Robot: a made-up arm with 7 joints.
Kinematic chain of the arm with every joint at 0, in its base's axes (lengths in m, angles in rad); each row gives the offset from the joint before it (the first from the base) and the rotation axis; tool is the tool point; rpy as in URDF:
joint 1: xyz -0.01 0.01 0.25 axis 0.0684 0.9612 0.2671
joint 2: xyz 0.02 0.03 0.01 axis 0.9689 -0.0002 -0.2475
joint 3: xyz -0.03 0 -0.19 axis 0.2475 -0.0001 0.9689
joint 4: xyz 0.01 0.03 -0.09 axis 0.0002 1 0
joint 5: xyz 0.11 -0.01 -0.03 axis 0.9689 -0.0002 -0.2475
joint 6: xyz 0.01 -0.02 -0.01 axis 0.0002 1 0
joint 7: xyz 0.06 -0.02 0 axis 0.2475 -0.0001 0.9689
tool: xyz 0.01 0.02 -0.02 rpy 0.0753 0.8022 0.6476
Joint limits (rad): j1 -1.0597..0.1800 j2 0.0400..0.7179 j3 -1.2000..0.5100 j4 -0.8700..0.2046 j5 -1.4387..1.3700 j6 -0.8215..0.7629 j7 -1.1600..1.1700
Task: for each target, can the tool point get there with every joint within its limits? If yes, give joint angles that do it. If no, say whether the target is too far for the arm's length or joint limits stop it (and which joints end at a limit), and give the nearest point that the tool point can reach.
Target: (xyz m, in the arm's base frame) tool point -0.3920 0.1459 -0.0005
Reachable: no: joint limits stop it (at a limit: joint 1, joint 2, joint 3, joint 4, joint 6, joint 7) | nearest point -0.1180 0.1010 -0.1180 | short by 0.302 m
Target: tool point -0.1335 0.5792 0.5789
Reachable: no: too far | nearest point 0.1733 0.2200 0.3755 | short by 0.514 m
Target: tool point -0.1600 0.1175 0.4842
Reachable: no: joint limits stop it (at a limit: joint 1, joint 2, joint 3, joint 4, joint 7) | nearest point 0.1039 0.1537 0.3457 | short by 0.300 m
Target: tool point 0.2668 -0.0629 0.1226
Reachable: yes | joints -0.6492 0.3329 -0.4596 -0.3468 -0.8476 0.3662 -0.8554
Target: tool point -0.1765 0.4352 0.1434
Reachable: no: joint limits stop it (at a limit: joint 1, joint 2, joint 3, joint 4, joint 5, joint 6, joint 7) | nearest point 0.0641 0.4151 0.0415 | short by 0.262 m
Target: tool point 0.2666 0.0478 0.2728
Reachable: yes | joints -0.9134 0.4155 0.0210 -0.6316 -0.4422 0.0160 0.4878
